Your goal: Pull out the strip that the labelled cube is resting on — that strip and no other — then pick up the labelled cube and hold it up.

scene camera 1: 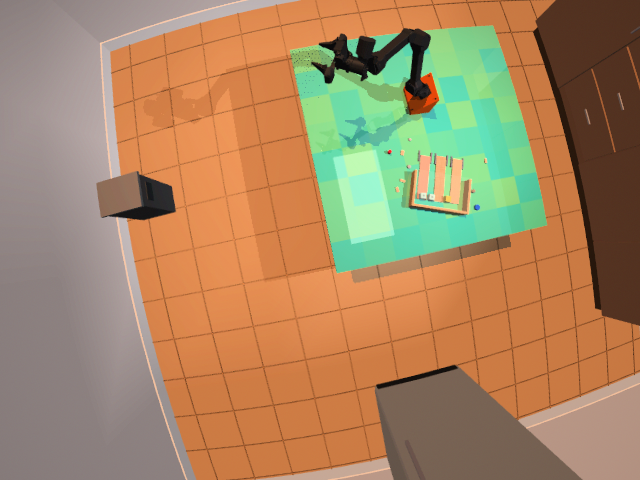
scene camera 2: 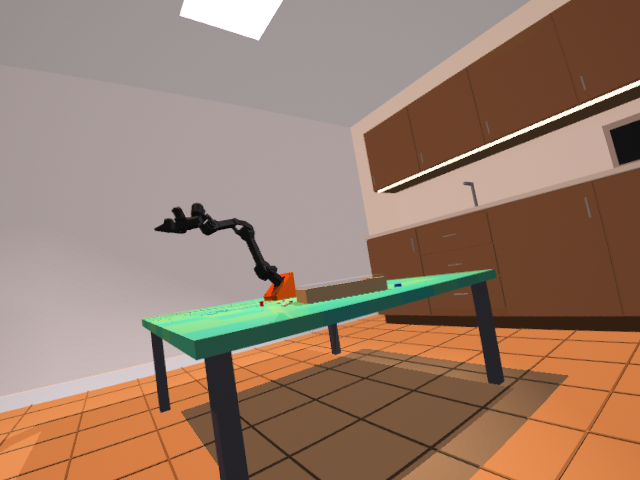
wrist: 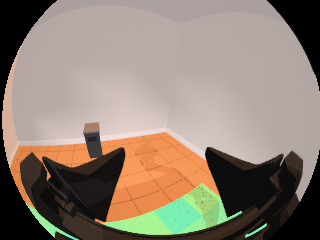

Labels:
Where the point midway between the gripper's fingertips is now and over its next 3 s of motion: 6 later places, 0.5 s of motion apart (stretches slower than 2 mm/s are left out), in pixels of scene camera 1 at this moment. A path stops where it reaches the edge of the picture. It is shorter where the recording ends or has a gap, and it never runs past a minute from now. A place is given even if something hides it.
My gripper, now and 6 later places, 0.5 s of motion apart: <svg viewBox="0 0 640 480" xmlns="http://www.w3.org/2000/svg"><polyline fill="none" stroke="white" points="315,53 323,102 365,149 421,157 450,143 452,142 445,151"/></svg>

